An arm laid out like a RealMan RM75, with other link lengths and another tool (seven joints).
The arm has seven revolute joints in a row. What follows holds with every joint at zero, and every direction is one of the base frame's.
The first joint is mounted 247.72 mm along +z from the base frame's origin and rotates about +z.
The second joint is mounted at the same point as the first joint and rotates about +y.
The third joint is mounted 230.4 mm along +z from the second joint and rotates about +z.
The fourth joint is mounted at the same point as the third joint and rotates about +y.
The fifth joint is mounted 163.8 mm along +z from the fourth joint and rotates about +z.
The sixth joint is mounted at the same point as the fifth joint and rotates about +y.
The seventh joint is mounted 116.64 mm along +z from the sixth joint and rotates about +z.
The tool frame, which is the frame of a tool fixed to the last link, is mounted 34 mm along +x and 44 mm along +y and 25 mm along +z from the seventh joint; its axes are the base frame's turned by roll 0, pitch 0.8 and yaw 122.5 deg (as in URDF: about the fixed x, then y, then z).
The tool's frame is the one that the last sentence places.
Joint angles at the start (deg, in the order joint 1, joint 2, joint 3, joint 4, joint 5, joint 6, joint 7):
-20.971, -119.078, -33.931, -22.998, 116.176, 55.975, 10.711
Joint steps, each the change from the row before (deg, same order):
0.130, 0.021, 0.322, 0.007, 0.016, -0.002, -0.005
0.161, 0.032, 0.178, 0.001, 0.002, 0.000, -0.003
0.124, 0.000, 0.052, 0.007, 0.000, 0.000, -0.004
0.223, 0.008, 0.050, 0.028, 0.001, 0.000, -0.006
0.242, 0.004, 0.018, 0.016, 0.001, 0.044, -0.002
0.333, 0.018, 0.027, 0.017, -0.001, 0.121, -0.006
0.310, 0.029, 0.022, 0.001, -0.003, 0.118, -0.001
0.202, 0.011, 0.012, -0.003, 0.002, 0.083, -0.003
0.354, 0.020, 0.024, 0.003, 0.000, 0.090, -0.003
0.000, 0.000, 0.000, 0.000, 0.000, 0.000, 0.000
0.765, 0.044, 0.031, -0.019, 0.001, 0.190, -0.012
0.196, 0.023, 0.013, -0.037, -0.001, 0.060, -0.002
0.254, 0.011, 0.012, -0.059, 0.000, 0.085, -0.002
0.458, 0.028, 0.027, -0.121, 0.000, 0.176, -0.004
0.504, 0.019, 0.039, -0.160, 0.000, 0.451, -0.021
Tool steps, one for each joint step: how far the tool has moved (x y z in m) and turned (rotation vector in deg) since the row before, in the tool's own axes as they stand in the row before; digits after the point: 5 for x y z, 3 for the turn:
0.00101, 0.00050, -0.00096, -0.021, 0.271, 0.119
0.00048, 0.00077, -0.00086, -0.103, 0.130, 0.057
0.00023, 0.00057, -0.00055, -0.107, 0.034, -0.009
0.00021, 0.00115, -0.00094, -0.219, 0.020, -0.013
0.00008, 0.00111, -0.00099, -0.207, -0.038, -0.037
-0.00006, 0.00145, -0.00139, -0.240, -0.096, -0.046
-0.00013, 0.00133, -0.00128, -0.215, -0.100, -0.040
-0.00005, 0.00081, -0.00084, -0.130, -0.066, -0.037
0.00000, 0.00155, -0.00145, -0.275, -0.078, -0.057
0.00000, 0.00000, 0.00000, 0.000, 0.000, 0.000
-0.00005, 0.00325, -0.00311, -0.587, -0.183, -0.152
-0.00006, 0.00073, -0.00079, -0.122, -0.053, -0.049
0.00001, 0.00081, -0.00102, -0.143, -0.070, -0.090
-0.00003, 0.00138, -0.00185, -0.231, -0.140, -0.163
-0.00037, 0.00088, -0.00216, -0.043, -0.318, -0.219

